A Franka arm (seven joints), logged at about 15 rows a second.
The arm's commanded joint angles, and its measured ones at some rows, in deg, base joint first. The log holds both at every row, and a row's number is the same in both.
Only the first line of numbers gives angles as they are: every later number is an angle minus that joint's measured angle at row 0.
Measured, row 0: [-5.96 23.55 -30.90 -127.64 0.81 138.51 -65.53]
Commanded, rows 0 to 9: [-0.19 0.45 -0.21 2.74 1.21 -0.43 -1.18]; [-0.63 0.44 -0.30 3.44 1.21 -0.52 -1.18]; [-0.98 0.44 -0.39 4.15 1.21 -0.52 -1.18]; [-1.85 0.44 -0.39 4.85 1.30 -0.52 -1.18]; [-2.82 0.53 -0.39 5.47 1.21 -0.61 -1.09]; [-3.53 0.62 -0.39 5.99 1.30 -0.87 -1.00]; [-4.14 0.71 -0.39 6.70 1.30 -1.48 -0.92]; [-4.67 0.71 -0.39 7.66 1.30 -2.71 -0.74]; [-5.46 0.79 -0.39 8.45 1.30 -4.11 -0.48]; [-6.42 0.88 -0.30 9.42 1.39 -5.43 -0.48]
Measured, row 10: [-5.00 0.03 -0.39 6.55 0.09 -2.27 0.00]
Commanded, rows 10 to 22: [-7.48 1.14 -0.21 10.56 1.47 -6.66 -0.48]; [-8.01 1.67 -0.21 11.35 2.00 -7.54 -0.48]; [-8.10 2.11 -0.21 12.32 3.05 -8.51 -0.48]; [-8.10 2.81 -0.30 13.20 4.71 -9.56 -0.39]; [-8.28 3.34 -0.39 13.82 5.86 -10.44 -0.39]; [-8.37 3.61 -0.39 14.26 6.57 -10.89 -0.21]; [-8.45 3.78 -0.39 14.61 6.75 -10.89 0.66]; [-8.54 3.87 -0.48 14.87 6.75 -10.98 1.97]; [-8.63 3.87 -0.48 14.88 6.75 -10.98 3.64]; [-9.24 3.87 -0.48 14.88 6.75 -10.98 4.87]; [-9.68 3.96 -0.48 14.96 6.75 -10.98 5.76]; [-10.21 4.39 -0.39 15.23 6.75 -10.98 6.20]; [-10.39 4.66 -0.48 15.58 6.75 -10.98 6.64]
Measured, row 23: [-9.38 3.68 -0.41 13.73 5.68 -9.60 5.72]
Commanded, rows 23 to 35: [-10.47 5.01 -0.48 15.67 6.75 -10.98 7.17]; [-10.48 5.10 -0.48 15.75 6.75 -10.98 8.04]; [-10.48 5.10 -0.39 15.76 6.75 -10.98 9.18]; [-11.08 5.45 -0.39 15.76 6.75 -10.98 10.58]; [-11.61 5.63 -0.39 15.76 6.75 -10.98 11.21]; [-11.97 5.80 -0.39 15.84 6.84 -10.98 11.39]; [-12.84 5.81 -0.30 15.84 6.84 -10.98 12.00]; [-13.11 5.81 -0.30 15.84 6.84 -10.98 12.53]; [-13.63 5.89 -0.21 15.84 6.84 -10.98 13.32]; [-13.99 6.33 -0.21 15.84 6.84 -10.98 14.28]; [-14.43 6.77 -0.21 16.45 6.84 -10.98 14.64]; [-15.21 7.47 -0.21 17.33 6.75 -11.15 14.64]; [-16.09 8.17 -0.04 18.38 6.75 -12.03 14.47]
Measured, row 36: [-14.46 6.07 -0.39 15.13 5.72 -9.91 13.97]
